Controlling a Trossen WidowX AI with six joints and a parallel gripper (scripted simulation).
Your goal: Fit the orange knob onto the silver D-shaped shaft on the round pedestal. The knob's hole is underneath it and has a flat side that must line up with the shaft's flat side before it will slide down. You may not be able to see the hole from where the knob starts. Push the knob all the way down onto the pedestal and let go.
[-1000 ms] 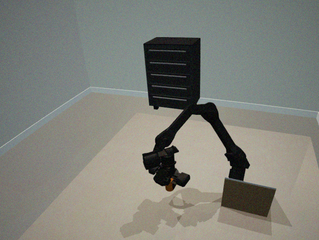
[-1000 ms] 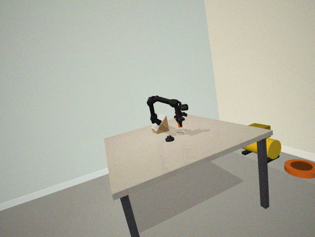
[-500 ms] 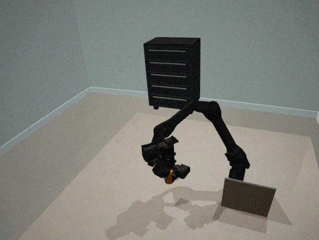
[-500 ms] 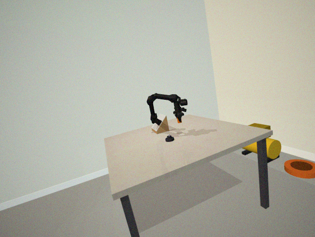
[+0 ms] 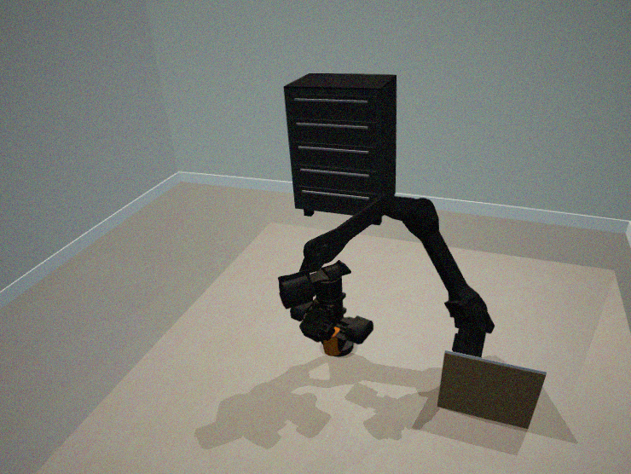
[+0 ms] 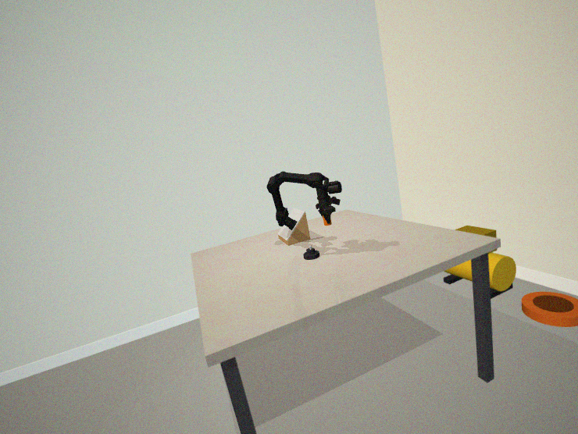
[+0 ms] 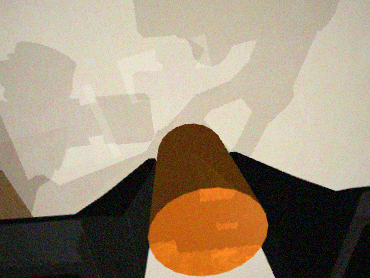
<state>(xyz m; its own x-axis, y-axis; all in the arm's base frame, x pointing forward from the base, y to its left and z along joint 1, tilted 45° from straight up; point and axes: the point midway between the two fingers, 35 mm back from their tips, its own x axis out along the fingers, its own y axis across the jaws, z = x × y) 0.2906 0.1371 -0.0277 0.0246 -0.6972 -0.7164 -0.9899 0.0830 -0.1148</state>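
The dark round pedestal is 14 cm to the right of my gripper tip, 11 cm below it and 5 cm ahead of it. From my gripper tip the other things lie so: orange knob (3 cm above).
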